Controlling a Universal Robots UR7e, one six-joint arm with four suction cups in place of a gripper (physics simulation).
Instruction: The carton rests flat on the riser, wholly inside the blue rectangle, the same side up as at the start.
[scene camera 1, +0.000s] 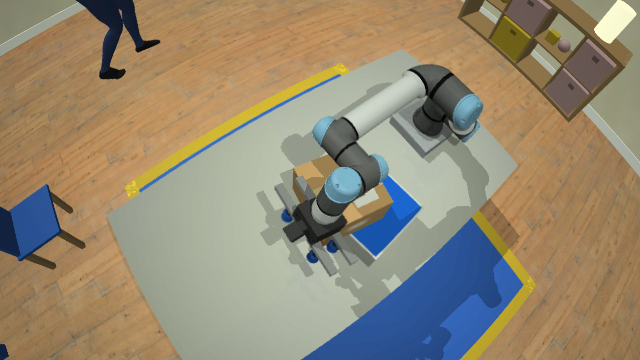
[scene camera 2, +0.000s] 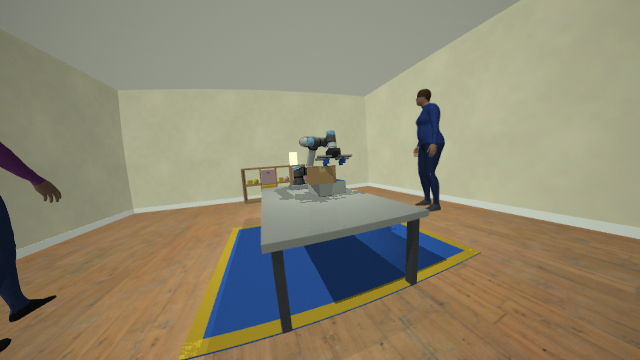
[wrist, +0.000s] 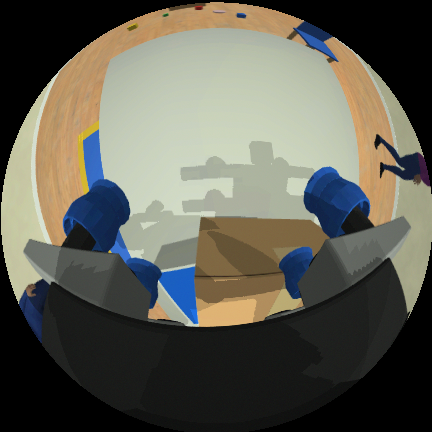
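Note:
The brown carton (scene camera 1: 370, 212) (scene camera 2: 321, 174) (wrist: 245, 250) sits upright on the grey riser (scene camera 1: 361, 250) (scene camera 2: 325, 190) (wrist: 177, 252), a pale label on its top. It covers part of the blue rectangle (scene camera 1: 376, 235) (wrist: 181, 285) and sticks out past the riser's edge on the left in scene camera 2. My gripper (scene camera 1: 310, 232) (scene camera 2: 334, 161) (wrist: 220, 240) is open, with no carton on its cups. Its blue cups hang a little above the carton's top level, shifted past its side over the table; one cup is hidden in scene camera 1.
The riser stands on the grey table (scene camera 1: 200, 250) (scene camera 2: 340, 215) (wrist: 225, 90). The arm's base plate (scene camera 1: 425, 145) is beyond the carton. A person in blue (scene camera 2: 430, 145) stands beyond the table, and another person (scene camera 2: 20, 170) is at the left. A blue chair (scene camera 1: 35, 225) is on the floor.

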